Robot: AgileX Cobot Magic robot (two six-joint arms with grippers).
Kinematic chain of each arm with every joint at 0, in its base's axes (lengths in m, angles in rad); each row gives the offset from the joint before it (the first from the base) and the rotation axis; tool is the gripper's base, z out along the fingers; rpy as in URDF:
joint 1: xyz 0 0 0.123 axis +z
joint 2: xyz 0 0 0 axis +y
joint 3: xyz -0.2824 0 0.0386 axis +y
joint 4: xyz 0.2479 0 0.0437 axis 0.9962 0 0.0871
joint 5: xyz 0 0 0 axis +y
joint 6: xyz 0.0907 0 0.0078 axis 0.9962 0 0.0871
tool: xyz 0 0 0 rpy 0 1.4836 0
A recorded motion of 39 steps. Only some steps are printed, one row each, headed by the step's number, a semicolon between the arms.
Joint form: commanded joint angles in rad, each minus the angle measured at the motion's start. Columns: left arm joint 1, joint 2, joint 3, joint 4, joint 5, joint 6; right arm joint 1, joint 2, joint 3, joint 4, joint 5, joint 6.
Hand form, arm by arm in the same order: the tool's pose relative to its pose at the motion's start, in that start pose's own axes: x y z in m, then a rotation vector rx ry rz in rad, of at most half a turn. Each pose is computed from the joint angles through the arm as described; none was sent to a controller.
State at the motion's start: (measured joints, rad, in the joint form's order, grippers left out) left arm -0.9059 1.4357 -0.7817 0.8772 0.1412 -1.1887; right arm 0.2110 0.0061 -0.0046 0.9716 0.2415 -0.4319
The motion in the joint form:
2: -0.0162 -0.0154 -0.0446 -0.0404 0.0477 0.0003; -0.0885 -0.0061 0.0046 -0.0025 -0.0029 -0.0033
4: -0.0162 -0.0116 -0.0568 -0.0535 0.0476 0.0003; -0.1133 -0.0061 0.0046 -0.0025 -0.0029 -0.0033
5: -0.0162 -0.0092 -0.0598 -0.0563 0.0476 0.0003; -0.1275 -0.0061 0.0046 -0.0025 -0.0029 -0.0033
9: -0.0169 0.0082 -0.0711 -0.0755 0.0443 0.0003; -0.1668 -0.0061 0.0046 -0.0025 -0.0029 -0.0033
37: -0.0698 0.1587 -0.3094 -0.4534 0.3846 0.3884; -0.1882 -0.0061 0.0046 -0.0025 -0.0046 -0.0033
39: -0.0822 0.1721 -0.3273 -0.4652 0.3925 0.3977; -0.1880 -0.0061 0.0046 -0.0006 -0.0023 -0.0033
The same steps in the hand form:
2: -0.0132 -0.0056 -0.0070 -0.0094 -0.0291 -0.0373; -0.0017 -0.0051 0.0001 0.0771 -0.0486 -0.0016
4: -0.0163 -0.0069 -0.0067 -0.0053 -0.0347 -0.0513; -0.0025 -0.0063 0.0002 0.0985 -0.0612 -0.0004
5: -0.0168 -0.0072 -0.0062 -0.0048 -0.0348 -0.0541; -0.0029 -0.0070 0.0002 0.1107 -0.0684 0.0004
9: -0.0173 -0.0086 -0.0019 -0.0017 -0.0271 -0.0717; -0.0040 -0.0090 0.0001 0.1445 -0.0883 0.0023
37: -0.0326 -0.0289 0.0229 -0.1310 0.2003 -0.0241; -0.0048 -0.0101 0.0000 0.1636 -0.1007 0.0033
39: -0.0333 -0.0345 0.0252 -0.1220 0.2078 -0.0177; -0.0046 -0.0099 0.0000 0.1620 -0.0989 0.0052

